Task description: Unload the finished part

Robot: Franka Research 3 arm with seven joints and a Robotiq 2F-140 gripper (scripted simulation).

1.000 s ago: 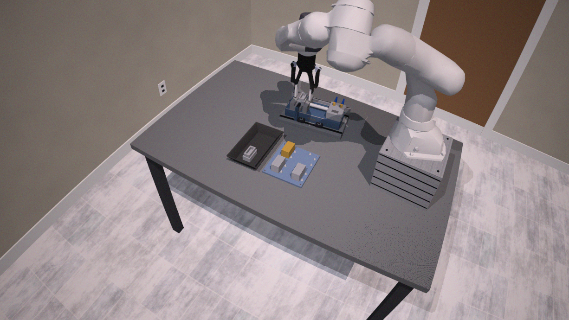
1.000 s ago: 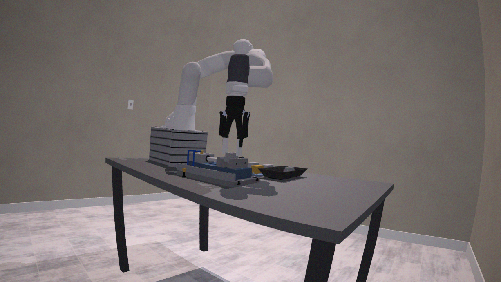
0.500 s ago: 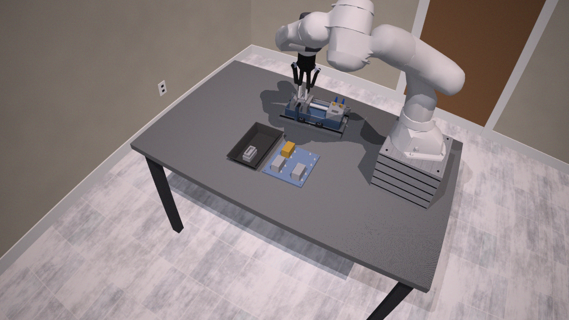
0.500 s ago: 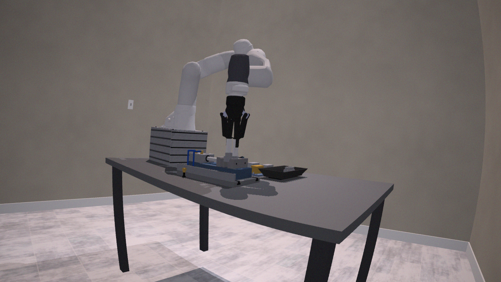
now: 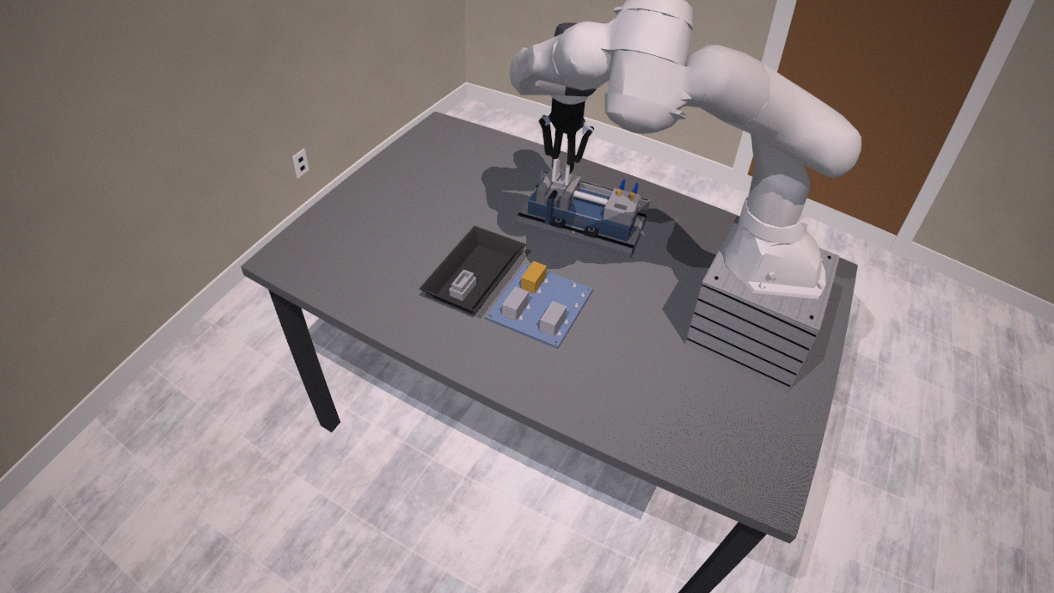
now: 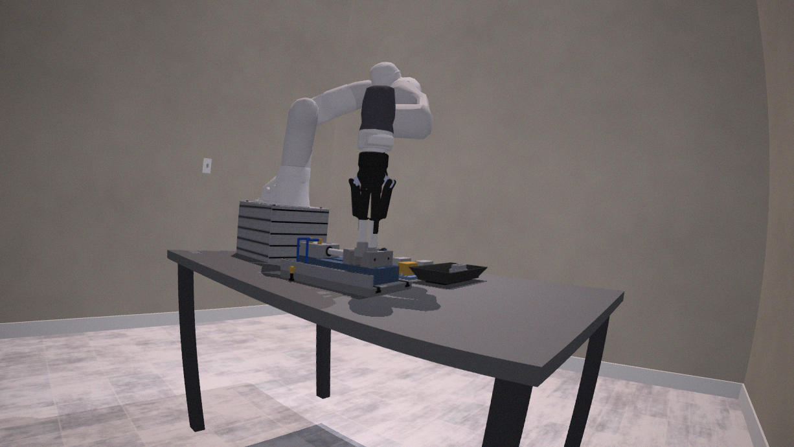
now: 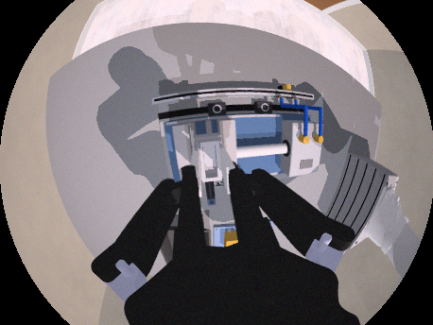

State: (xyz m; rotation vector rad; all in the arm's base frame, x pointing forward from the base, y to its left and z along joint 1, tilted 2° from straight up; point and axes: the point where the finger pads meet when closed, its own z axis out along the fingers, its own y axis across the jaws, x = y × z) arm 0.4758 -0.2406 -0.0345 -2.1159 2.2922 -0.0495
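The blue vise is 10 cm below my hand, 7 cm behind it and 1 cm to the left of it. Round my hand: yellow block 27 cm to the left, 11 cm below, 1 cm behind; grey rail 10 cm below, 9 cm to the right, 7 cm behind; blue plate 32 cm to the left, 13 cm below, 4 cm behind.
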